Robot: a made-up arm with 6 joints. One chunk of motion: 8 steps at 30 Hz.
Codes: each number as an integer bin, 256 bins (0 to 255) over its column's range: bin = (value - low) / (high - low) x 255, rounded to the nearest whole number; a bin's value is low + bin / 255 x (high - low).
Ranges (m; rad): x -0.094..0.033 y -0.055..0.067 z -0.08..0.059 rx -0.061..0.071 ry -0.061..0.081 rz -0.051..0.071
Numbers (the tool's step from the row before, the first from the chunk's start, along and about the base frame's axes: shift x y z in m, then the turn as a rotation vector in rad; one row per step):
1: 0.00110 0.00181 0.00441 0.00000 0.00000 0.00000
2: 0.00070 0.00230 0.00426 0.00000 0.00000 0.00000
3: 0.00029 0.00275 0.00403 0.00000 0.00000 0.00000
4: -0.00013 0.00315 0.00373 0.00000 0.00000 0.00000
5: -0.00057 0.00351 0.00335 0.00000 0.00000 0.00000
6: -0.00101 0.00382 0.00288 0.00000 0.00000 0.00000
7: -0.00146 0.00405 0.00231 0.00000 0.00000 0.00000
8: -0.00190 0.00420 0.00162 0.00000 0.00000 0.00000
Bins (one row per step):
1: 191 119 155 118 110 107
2: 190 120 155 118 110 107
3: 189 121 154 118 110 107
4: 188 122 154 118 110 107
5: 188 122 153 118 110 107
6: 187 123 152 118 110 107
7: 186 123 151 118 110 107
8: 185 124 150 118 110 107

